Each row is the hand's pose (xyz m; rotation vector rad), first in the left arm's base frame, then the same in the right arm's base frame.
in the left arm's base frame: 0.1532 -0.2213 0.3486 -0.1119 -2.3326 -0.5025
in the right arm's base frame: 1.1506 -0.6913 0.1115 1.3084 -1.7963 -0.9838
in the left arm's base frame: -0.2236 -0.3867 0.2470 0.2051 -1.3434 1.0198
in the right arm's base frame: 1.0002 -0.9095 -0.2193 1.5233 -1.7800 1.0789
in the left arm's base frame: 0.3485 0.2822 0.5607 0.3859 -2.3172 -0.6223
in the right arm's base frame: 0.9687 -0.5591 0.6463 1.7461 -1.5655 -1.0960
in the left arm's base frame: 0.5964 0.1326 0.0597 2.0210 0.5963 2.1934
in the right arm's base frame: 1.1088 -0.0951 0.3302 -1.0478 -0.3294 -1.7247
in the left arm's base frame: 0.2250 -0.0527 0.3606 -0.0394 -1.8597 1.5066
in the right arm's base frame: 1.0788 -0.6012 0.2545 1.2650 -2.6438 1.0229
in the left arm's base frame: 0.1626 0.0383 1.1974 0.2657 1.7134 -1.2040
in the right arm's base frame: 1.1862 -1.2045 0.8349 0.0526 1.8420 0.2299
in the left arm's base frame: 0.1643 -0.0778 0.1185 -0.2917 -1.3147 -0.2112
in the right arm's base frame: 0.9959 -0.4760 0.0535 1.0453 -1.2286 -0.0253
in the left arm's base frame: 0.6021 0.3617 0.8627 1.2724 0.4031 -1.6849
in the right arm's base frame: 1.1523 -0.5877 1.0031 1.4339 1.4899 -0.6473
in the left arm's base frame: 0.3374 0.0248 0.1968 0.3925 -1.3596 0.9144
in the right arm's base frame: 1.0539 -0.3897 0.2427 1.7358 -1.6650 0.9938
